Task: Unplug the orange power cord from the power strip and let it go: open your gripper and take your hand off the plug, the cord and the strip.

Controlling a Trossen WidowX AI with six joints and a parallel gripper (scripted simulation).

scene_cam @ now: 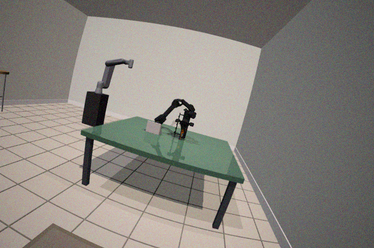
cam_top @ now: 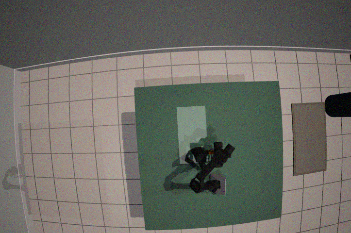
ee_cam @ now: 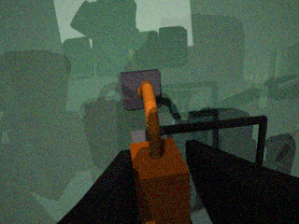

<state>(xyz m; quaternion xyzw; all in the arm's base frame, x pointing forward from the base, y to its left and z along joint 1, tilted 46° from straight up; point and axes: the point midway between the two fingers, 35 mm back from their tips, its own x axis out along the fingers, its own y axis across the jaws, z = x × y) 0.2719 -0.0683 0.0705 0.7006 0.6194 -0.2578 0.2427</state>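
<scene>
Now: gripper tip 40 mm to the right of the orange plug.
</scene>
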